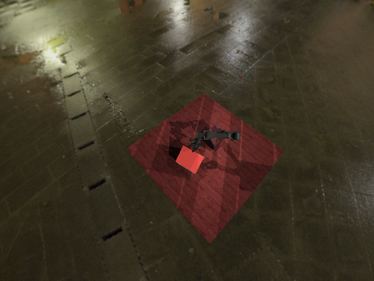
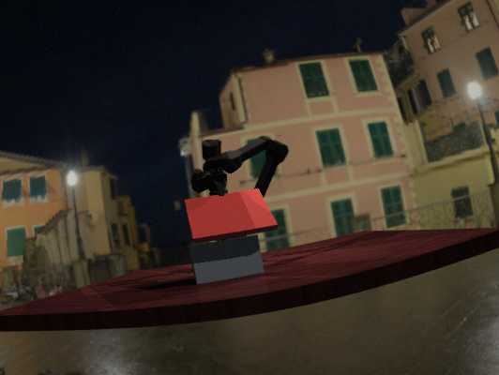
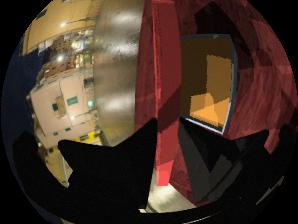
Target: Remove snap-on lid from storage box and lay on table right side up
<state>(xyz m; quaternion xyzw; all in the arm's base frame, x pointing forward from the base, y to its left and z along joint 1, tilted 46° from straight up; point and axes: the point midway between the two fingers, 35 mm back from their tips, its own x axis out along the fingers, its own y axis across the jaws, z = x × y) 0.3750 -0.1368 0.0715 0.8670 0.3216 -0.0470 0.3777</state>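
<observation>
The red lid is 60 mm ahead of my gripper tip, 50 mm below it and 10 mm to the left of it. Also, from my gripper tip: grey storage box (180 mm below, 40 mm ahead, 30 mm to the right).
</observation>
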